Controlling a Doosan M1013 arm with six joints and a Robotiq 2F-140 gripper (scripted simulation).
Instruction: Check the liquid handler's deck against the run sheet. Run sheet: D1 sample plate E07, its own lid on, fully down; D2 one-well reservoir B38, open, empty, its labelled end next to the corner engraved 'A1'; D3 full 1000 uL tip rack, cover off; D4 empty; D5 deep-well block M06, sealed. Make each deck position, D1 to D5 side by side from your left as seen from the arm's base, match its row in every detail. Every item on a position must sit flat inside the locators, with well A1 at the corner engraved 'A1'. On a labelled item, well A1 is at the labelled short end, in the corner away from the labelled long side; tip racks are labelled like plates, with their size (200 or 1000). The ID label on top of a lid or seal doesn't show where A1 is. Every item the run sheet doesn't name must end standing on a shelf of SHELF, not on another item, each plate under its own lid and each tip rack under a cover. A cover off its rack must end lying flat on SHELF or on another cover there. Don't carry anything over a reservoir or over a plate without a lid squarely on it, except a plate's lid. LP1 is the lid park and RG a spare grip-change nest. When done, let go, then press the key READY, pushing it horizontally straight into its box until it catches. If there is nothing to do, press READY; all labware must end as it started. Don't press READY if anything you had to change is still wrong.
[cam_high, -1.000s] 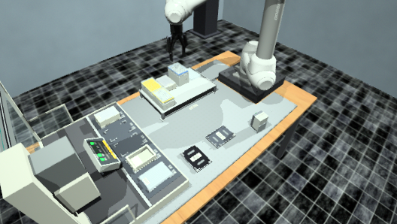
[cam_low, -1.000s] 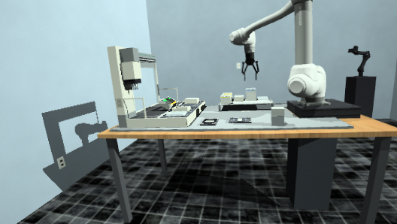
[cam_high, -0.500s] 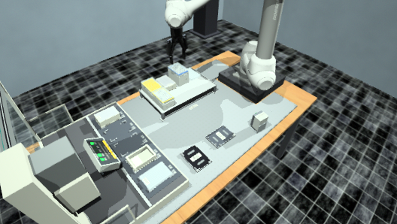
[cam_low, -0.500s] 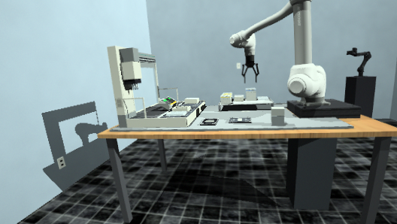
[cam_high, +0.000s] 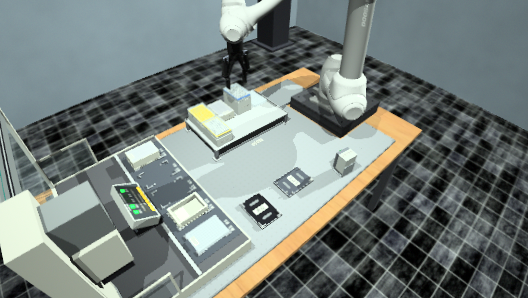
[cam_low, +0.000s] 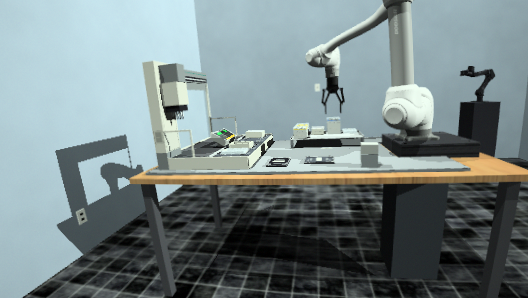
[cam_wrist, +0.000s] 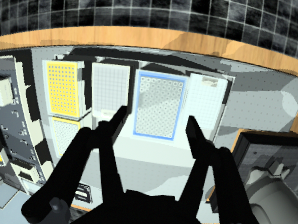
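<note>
Right now my hand is 9 cm above the blue-rimmed tip rack, 1 cm to the right of it and 1 cm past it. Also, from my hand: clear cover (22 cm ahead, 13 cm to the left, 10 cm below); then yellow-rimmed tip rack (22 cm ahead, 13 cm to the left, 12 cm below); then shelf (16 cm below, 7 cm to the left, 6 cm ahead).
</note>
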